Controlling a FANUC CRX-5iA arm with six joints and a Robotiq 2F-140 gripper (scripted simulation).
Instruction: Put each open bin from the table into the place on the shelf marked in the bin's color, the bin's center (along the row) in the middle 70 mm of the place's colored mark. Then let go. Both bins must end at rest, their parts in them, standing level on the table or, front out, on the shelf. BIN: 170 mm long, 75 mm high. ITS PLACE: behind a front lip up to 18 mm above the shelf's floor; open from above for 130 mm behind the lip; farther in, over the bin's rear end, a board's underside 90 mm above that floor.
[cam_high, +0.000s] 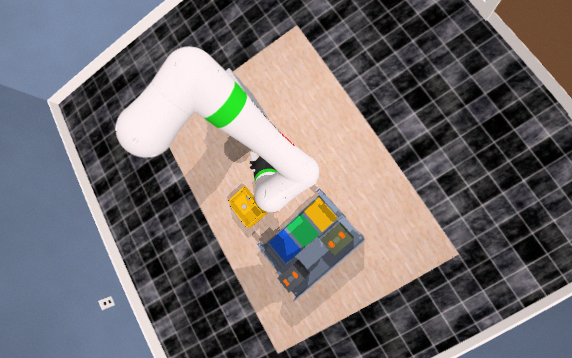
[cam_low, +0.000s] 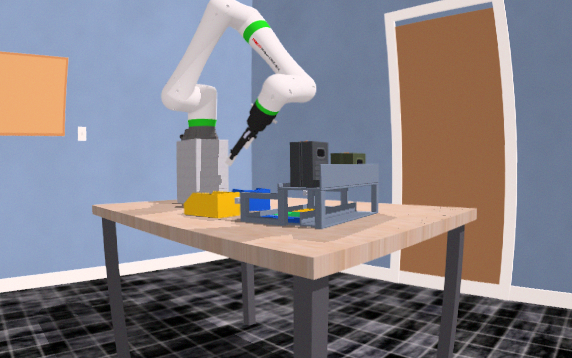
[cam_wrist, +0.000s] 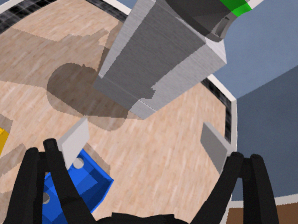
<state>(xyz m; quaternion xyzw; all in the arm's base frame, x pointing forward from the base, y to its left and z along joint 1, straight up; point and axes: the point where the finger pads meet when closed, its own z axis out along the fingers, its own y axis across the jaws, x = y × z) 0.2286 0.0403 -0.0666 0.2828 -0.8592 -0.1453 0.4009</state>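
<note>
Right now my hand is 170 mm above the blue bin, 110 mm short of it and 20 mm to the left of it. The rest, counted from my hand: yellow bin 230 mm to the right, 190 mm ahead, 170 mm below; then dark box 550 mm ahead, 140 mm to the right, 50 mm below.
</note>
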